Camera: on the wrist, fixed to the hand. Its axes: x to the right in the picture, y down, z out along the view.
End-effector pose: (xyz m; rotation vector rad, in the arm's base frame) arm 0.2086 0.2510 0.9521 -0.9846 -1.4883 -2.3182
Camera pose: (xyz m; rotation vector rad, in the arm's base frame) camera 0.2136 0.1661 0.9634 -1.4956 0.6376 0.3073
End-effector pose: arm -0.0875 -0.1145 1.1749 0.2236 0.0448 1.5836
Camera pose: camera -0.1486 -0.1191 1.1148 -0.3717 0.5300 -1.5705
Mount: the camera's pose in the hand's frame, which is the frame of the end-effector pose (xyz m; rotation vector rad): -0.0109 0.0502 -0.0687 0.0012 -0.6020 2.9927
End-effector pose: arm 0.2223 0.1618 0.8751 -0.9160 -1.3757 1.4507
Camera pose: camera 0.2844 0.1750 0.8174 1.0081 -0.5634 -1.2287
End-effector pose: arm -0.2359 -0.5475 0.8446 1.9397 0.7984 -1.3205
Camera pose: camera -0.1626 -0.5249 0.8829 0.5453 -1.8221 0.3535
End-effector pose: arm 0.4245 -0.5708 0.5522 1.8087 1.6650 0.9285
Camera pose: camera 0.4039 -0.5931 0.6324 -1.9459 1.8829 -0.3701
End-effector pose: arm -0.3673 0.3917 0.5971 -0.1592 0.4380 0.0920
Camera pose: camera -0.4118 0.4286 0.5337 0.6684 -0.3202 2.9677
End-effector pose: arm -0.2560 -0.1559 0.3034 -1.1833 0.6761 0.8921
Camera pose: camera -0.3045 -0.2185 0.2704 -0.9316 -1.0508 -2.1073
